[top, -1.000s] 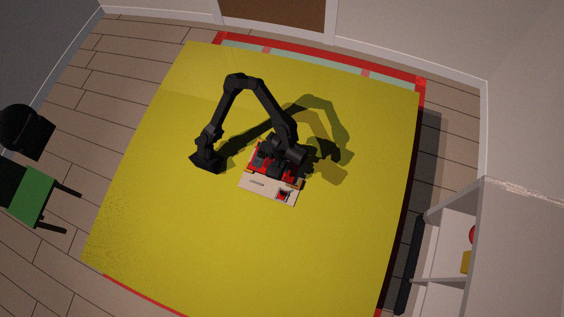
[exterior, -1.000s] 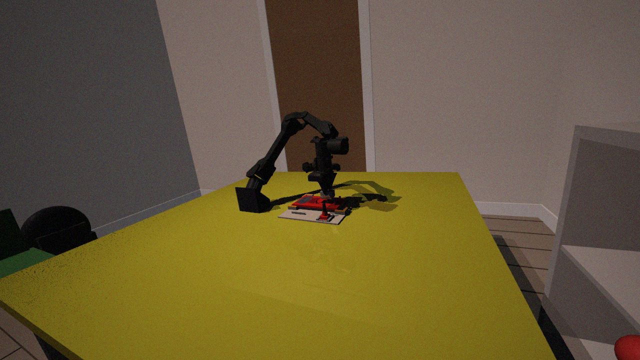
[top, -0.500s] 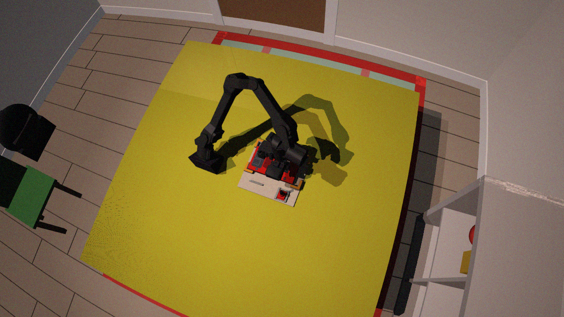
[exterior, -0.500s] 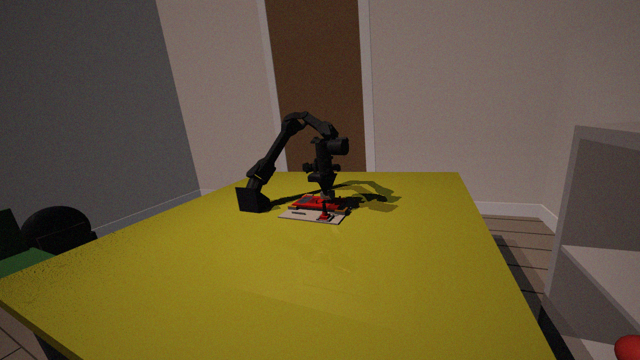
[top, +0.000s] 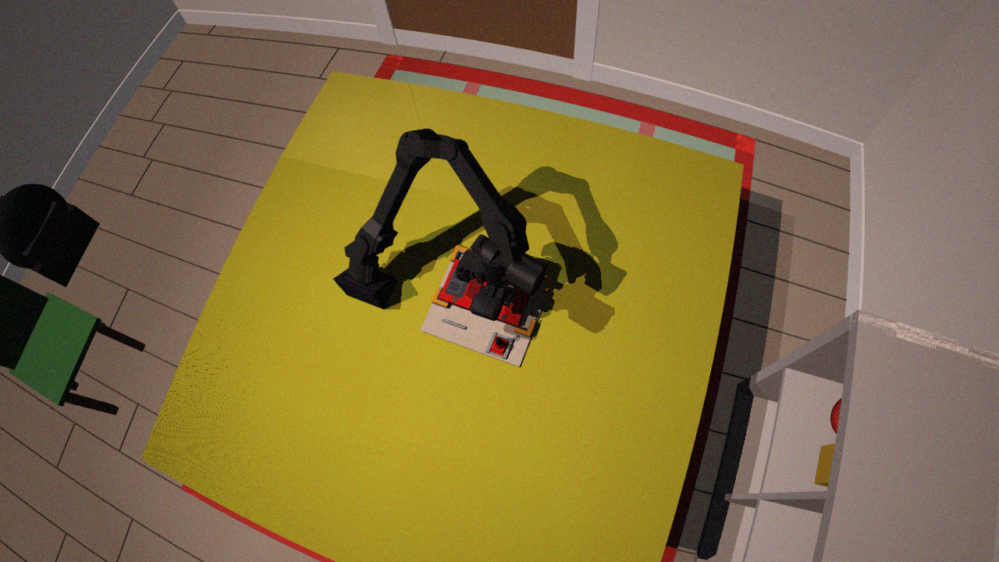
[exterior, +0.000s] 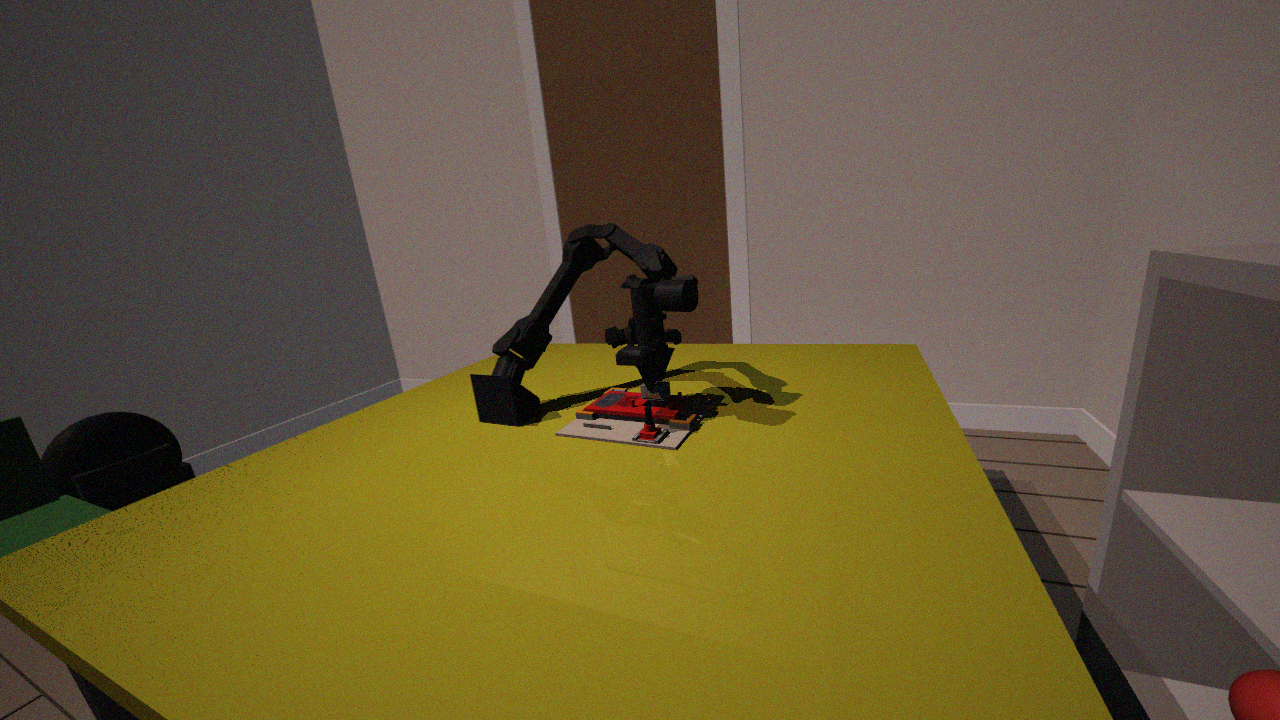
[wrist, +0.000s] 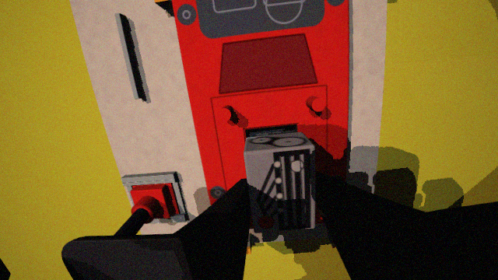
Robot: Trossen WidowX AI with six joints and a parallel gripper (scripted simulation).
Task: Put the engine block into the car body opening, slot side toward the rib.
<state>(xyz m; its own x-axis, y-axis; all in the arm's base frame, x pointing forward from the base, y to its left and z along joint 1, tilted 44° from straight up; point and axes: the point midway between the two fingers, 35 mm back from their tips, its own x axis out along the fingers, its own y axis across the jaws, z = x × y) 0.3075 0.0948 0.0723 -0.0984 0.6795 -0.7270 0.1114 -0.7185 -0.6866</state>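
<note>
My gripper tip is now 50 mm above the beige base plate, 20 mm past it and 10 mm to the left of it. The rest, counted from my gripper tip: engine block: 10 mm below.
</note>
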